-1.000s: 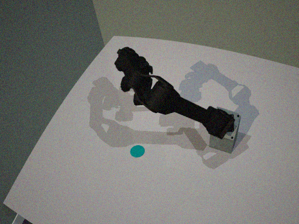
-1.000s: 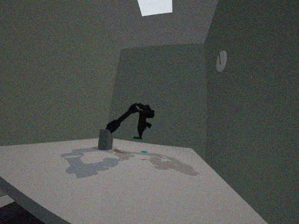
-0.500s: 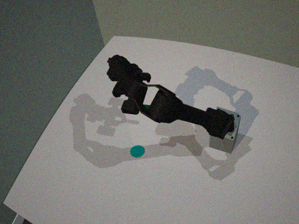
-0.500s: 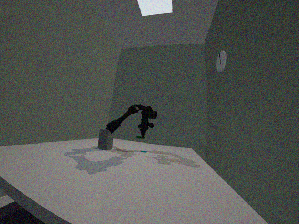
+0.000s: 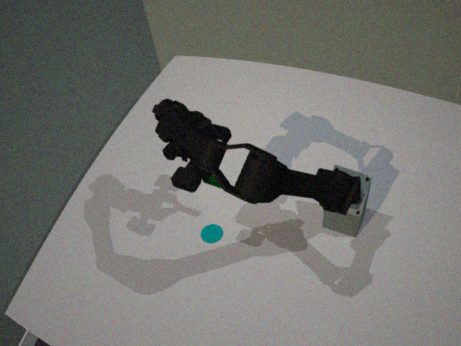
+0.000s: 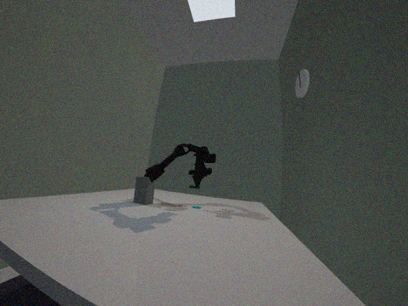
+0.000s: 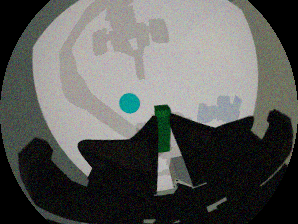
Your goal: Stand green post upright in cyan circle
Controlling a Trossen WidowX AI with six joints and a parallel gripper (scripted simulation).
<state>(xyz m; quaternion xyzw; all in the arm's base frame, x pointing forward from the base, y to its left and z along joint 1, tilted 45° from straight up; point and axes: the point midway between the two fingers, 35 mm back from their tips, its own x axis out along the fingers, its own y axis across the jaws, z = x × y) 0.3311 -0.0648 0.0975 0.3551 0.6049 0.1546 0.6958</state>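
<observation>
My gripper tip is 70 mm to the right of the cyan circle and 140 mm above it. The rest, counted from my gripper tip: green post: 20 mm behind.
</observation>
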